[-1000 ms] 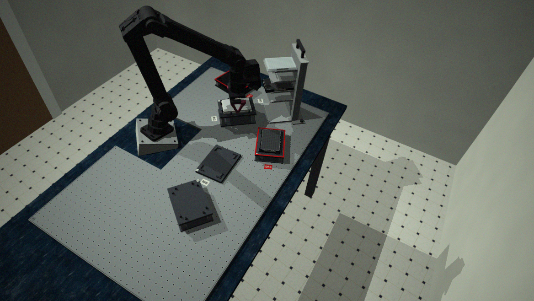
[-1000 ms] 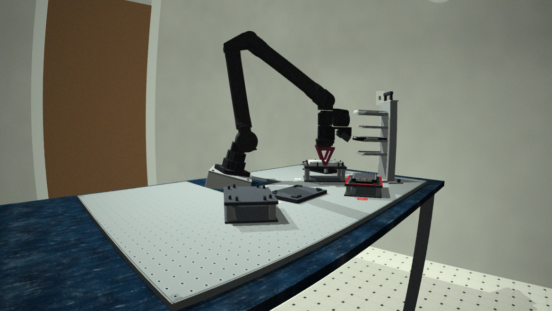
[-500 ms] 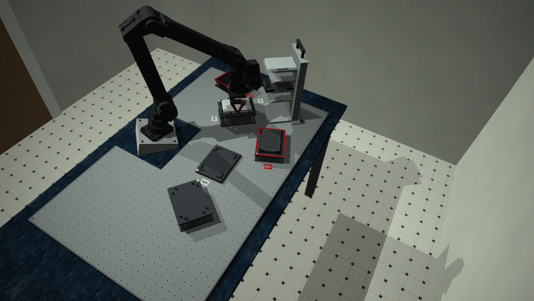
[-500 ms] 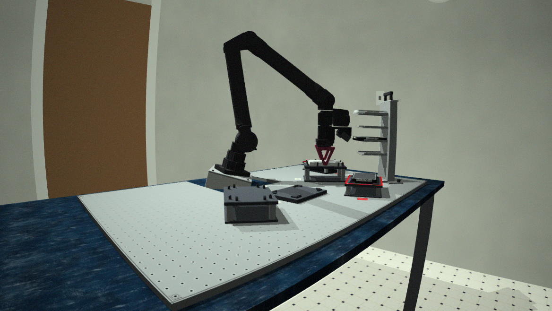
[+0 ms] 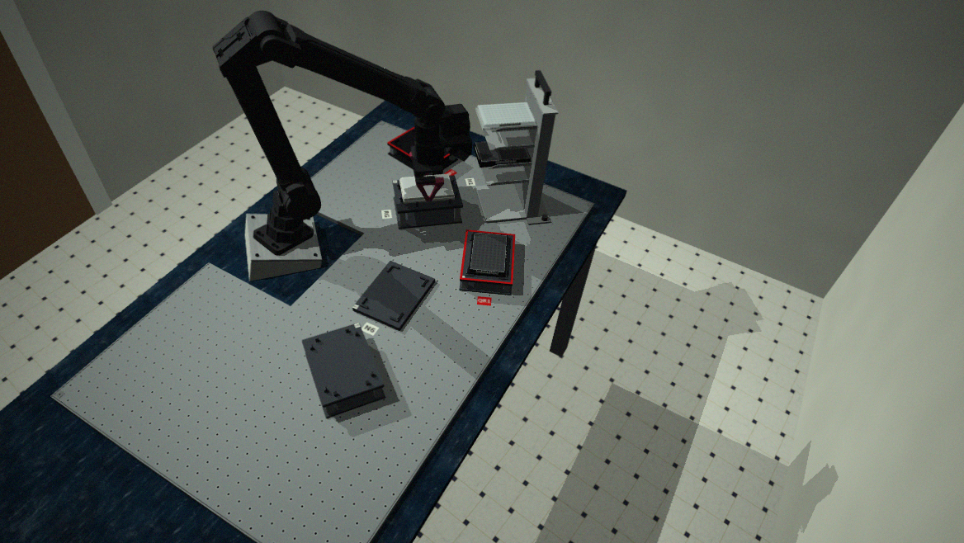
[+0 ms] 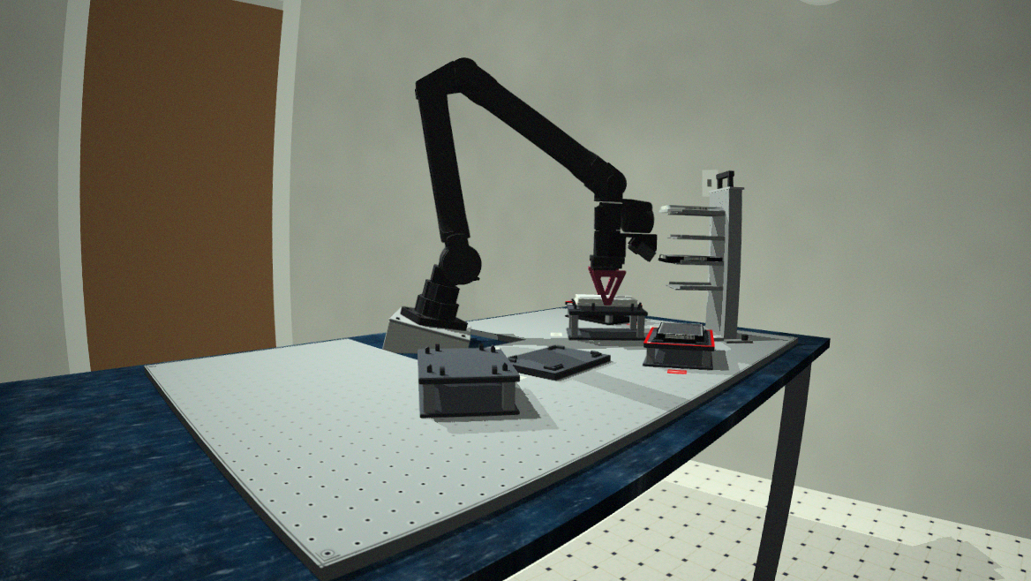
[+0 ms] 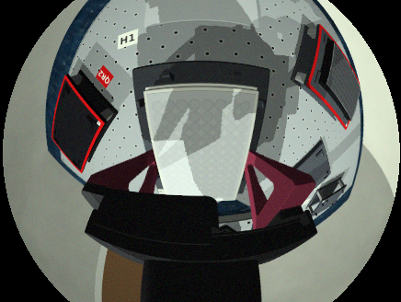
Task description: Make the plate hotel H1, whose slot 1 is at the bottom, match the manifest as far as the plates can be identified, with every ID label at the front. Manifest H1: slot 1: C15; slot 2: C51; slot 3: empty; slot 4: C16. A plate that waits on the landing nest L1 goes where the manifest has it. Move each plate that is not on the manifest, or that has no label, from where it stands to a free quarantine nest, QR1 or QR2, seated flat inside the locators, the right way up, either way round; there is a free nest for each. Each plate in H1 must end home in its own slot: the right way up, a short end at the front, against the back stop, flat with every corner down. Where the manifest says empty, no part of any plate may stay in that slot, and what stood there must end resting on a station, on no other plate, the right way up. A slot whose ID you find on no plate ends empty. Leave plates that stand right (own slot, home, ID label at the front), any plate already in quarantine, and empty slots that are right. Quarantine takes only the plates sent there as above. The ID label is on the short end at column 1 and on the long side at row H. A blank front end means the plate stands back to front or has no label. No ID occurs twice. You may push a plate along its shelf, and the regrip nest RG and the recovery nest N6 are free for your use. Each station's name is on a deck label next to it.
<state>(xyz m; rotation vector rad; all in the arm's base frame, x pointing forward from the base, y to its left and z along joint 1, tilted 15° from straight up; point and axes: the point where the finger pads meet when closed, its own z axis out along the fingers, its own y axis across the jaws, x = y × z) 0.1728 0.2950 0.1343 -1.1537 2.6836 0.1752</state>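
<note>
The raised regrip nest RG lies 20 mm below my hand. The rest, counted from my hand: quarantine nest QR1 (240 mm ahead, 70 mm to the right, 40 mm below); then plate hotel H1 (200 mm to the left, 180 mm ahead, 80 mm above); then quarantine nest QR2 (170 mm to the left, 150 mm behind, 40 mm below).
</note>
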